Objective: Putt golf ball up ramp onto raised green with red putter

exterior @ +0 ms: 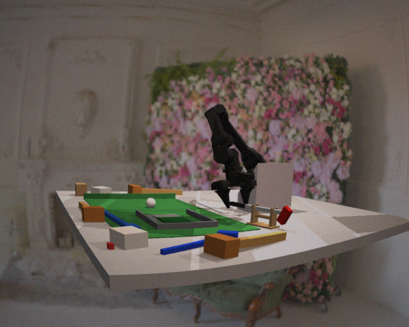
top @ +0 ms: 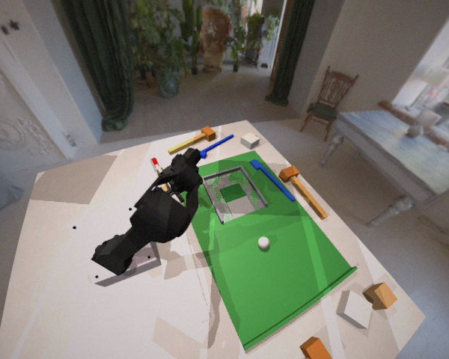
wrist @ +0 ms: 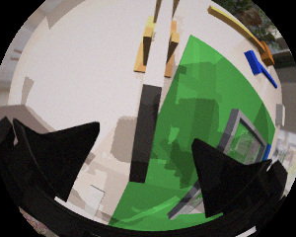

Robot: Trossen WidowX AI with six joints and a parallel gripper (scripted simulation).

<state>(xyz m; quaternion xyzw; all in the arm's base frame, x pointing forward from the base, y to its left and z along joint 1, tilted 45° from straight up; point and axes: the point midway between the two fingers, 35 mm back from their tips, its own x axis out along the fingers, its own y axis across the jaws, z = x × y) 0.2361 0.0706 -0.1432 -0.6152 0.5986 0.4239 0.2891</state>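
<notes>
The wooden stand lies 13 cm to the left of my gripper tip, 3 cm behind it and 2 cm below it. Round my gripper tip: green mat (24 cm ahead, 20 cm to the right, 5 cm below); white golf ball (32 cm to the right, 22 cm ahead, 3 cm below).
</notes>
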